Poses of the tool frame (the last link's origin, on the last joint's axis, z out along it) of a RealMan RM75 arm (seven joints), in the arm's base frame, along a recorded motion.
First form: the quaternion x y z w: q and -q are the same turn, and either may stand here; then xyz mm.
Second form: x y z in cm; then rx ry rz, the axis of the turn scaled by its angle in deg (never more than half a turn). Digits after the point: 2 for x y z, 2 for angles.
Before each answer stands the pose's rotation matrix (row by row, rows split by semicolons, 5 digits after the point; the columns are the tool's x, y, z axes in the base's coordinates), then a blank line. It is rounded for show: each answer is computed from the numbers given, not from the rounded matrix.
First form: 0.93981, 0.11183, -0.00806, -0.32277, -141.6, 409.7, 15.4
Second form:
0.97486 0.20500 -0.08734; 0.21540 -0.76663 0.60489; 0.05704 -0.60849 -0.79151

-14.16, 40.97, 1.54, -141.34, -16.82, 1.21
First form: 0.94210, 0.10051, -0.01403, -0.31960, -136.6, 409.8, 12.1
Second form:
0.97940 0.18041 -0.09068; 0.19835 -0.77551 0.59937; 0.03781 -0.60501 -0.79532

-13.66, 40.98, 1.21, -141.90, -15.14, 2.11
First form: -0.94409, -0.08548, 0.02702, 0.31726, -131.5, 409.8, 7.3
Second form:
0.98393 0.14426 -0.10526; 0.17855 -0.78408 0.59443; 0.00322 -0.60367 -0.79723

-13.15, 40.98, 0.73, -142.36, -12.89, 4.07
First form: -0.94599, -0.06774, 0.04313, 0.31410, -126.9, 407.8, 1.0
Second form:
0.98710 0.10107 -0.12415; 0.15526 -0.79351 0.58842; -0.03905 -0.60011 -0.79896

-12.69, 40.78, 0.10, -142.87, -10.23, 6.51
